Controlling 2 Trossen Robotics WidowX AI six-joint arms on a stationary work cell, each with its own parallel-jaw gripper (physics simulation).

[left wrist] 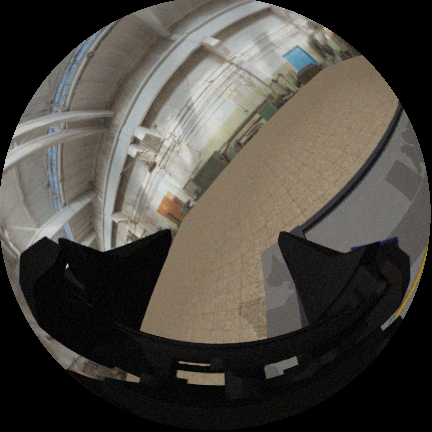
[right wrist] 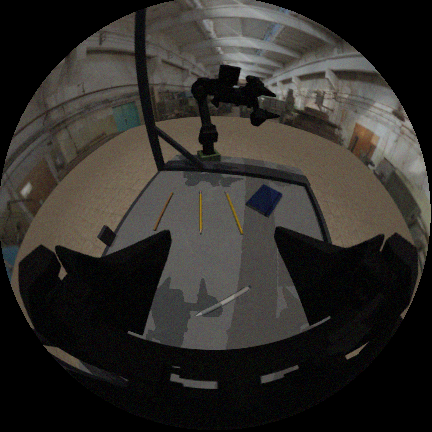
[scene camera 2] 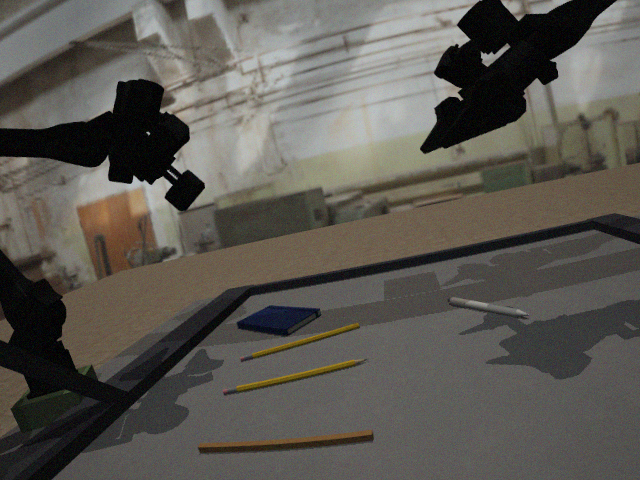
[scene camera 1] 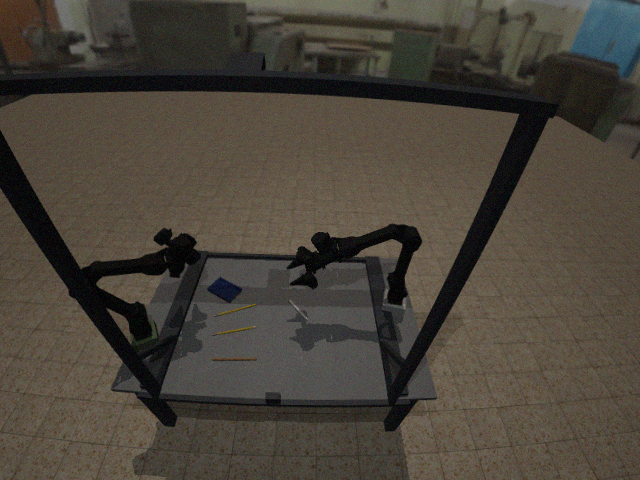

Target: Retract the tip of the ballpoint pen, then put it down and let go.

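Seen in the pictures: left gripper, between the fingertips: [left wrist: 226, 236] [right wrist: 277, 105] [scene camera 2: 169, 171]; right gripper, between the fingertips: [right wrist: 223, 234] [scene camera 2: 431, 148] [scene camera 1: 288, 276]; left arm's base, origin of its link: [right wrist: 207, 152] [scene camera 1: 142, 332]; right arm's base, origin of its link: [scene camera 1: 395, 298].
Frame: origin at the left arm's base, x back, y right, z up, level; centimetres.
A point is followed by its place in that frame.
A white ballpoint pen [scene camera 1: 298, 309] {x -63.1, y 17.4, z -3.0 cm} [scene camera 2: 487, 306] {x -62.8, y 17.9, z -3.1 cm} [right wrist: 223, 301] {x -63.1, y 17.1, z -2.9 cm} lies flat and slantwise on the table. Its tapered end points right in scene camera 2; whether the fine tip is out is too small to tell. The pen does not show in the left wrist view. My right gripper [scene camera 1: 289, 275] {x -58.9, y 16.5, z 20.1 cm} [right wrist: 223, 234] {x -58.9, y 16.5, z 20.1 cm} is open and empty, raised above the table and apart from the pen; in scene camera 2 its fingers overlap. My left gripper [left wrist: 226, 236] {x -26.0, y -17.7, z 28.2 cm} [right wrist: 277, 105] {x -26.0, y -17.7, z 28.2 cm} is open and empty, held high near the table's left side in scene camera 1.
Two yellow pencils [scene camera 1: 236, 310] {x -38.7, y 4.4, z -3.6 cm} [scene camera 1: 234, 330] {x -34.3, y 13.9, z -3.4 cm} and an orange-brown stick [scene camera 1: 234, 359] {x -29.6, y 26.5, z -3.4 cm} [scene camera 2: 285, 442] {x -30.0, y 26.6, z -3.3 cm} lie left of the pen in scene camera 1. A dark blue book [scene camera 1: 224, 289] {x -37.8, y -9.2, z -2.8 cm} [scene camera 2: 279, 319] {x -38.0, y -7.3, z -2.8 cm} [right wrist: 264, 200] {x -39.3, y -8.2, z -2.8 cm} lies behind them. Dark frame posts [scene camera 1: 467, 258] {x -71.6, y 70.1, z 69.5 cm} rise at the table's sides.
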